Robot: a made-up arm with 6 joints.
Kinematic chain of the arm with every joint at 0, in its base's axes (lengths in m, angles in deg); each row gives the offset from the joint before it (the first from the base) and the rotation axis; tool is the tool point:
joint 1: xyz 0 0 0.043 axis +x
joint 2: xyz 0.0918 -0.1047 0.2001 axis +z
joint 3: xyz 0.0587 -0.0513 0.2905 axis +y
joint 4: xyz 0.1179 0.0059 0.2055 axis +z
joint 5: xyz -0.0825 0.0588 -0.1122 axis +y
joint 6: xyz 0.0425 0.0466 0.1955 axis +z
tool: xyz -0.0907 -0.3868 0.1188
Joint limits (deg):
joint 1: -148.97..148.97
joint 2: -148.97..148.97
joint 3: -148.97..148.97
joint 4: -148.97..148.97
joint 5: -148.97..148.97
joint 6: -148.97..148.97
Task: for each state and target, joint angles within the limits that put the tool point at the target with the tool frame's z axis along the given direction. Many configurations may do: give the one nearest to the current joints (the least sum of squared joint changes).
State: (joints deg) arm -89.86 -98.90 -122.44 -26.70 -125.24 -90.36
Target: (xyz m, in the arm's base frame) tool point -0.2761 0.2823 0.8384 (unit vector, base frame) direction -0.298 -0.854 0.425
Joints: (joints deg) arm -47.47 -139.80 -78.80 -69.78 -148.66 -91.95
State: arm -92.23 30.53 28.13 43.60 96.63 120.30
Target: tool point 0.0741 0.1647 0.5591 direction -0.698 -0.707 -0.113
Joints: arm -76.62 66.19 50.23 61.35 135.33 108.58
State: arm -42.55 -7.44 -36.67 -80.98 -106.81 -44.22
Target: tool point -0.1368 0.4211 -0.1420 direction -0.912 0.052 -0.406
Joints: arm -83.07 44.25 -71.78 -83.10 -69.50 -37.11
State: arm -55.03 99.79 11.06 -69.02 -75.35 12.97
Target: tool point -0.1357 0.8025 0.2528 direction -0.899 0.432 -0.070
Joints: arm -84.15 76.07 27.88 -72.06 -71.10 12.04
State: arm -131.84 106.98 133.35 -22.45 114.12 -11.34
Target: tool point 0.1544 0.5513 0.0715 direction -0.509 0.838 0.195
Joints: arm -145.49 73.15 148.97 22.31 137.78 -18.32
